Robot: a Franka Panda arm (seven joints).
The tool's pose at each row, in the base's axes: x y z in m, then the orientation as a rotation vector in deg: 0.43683 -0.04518 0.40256 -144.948 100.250 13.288; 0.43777 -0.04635 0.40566 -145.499 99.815 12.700; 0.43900 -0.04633 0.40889 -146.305 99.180 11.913; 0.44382 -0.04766 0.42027 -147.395 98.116 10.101; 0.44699 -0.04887 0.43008 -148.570 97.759 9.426; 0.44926 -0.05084 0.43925 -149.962 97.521 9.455; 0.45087 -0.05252 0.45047 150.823 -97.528 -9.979; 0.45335 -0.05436 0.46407 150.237 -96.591 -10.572; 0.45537 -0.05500 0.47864 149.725 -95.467 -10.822; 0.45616 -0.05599 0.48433 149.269 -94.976 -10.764; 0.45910 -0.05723 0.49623 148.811 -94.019 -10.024; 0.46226 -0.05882 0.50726 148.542 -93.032 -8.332; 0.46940 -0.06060 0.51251 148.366 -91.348 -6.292; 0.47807 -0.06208 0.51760 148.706 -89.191 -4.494; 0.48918 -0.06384 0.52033 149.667 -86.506 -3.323; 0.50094 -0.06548 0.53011 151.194 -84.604 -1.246
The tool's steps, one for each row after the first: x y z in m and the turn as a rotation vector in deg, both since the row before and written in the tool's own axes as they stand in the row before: 0.00093 -0.00034 -0.00330 0.053 0.422 -0.432; -0.00006 -0.00103 -0.00330 0.039 0.585 -0.628; 0.00140 -0.00359 -0.01182 0.430 1.106 -0.977; 0.00114 -0.00221 -0.01008 -0.400 0.804 -0.577; 0.00171 -0.00102 -0.00944 -0.887 0.591 -0.561; 0.00109 -0.00028 -0.01140 -1.005 0.282 -0.241; 0.00143 -0.00066 -0.01386 -1.048 0.184 -0.247; 0.00011 -0.00040 -0.01472 -0.984 0.400 -0.371; 0.00075 0.00025 -0.00577 -0.546 0.364 -0.069; 0.00144 -0.00086 -0.01221 -0.568 0.898 -0.296; 0.00210 -0.00088 -0.01136 -0.148 1.381 -0.367; 0.00450 -0.00498 -0.00605 -0.273 1.751 -0.769; 0.00517 -0.00640 -0.00596 -0.148 1.535 -1.237; 0.00683 -0.00857 -0.00373 -0.074 1.058 -1.788; 0.00759 -0.00808 -0.01067 1.022 1.109 -1.510
